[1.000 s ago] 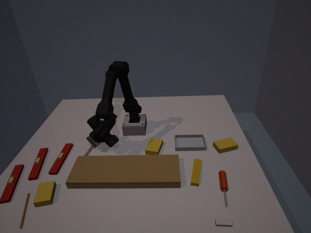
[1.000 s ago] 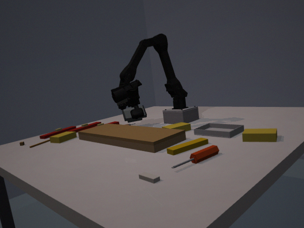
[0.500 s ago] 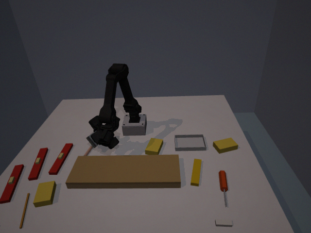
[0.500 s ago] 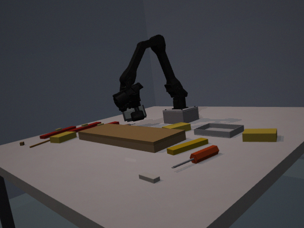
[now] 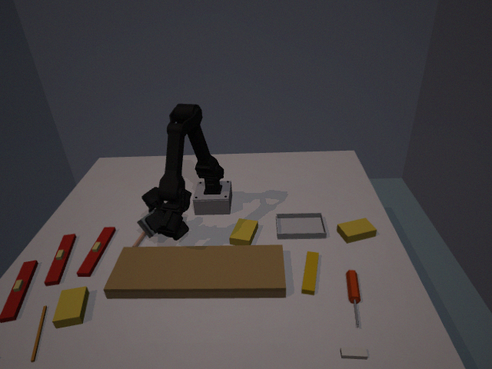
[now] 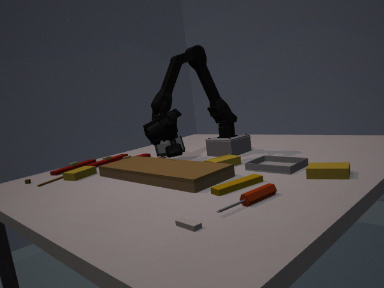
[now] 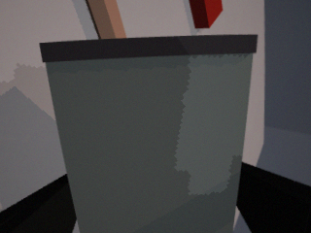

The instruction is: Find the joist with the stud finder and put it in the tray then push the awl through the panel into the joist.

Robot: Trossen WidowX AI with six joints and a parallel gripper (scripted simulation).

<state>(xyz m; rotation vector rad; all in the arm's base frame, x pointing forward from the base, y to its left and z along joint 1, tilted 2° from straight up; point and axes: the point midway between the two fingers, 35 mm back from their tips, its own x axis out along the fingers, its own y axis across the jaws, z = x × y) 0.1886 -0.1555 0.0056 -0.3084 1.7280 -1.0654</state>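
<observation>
My gripper tip is 50 mm to the left of the awl, 50 mm above it and 20 mm short of it. Also, from my gripper tip: thin stick 420 mm ahead, 210 mm to the right, 50 mm below; then stud finder 20 mm below, 20 mm behind, 10 mm to the right; then grey tray 510 mm to the left, 40 mm below, 30 mm behind.
</observation>
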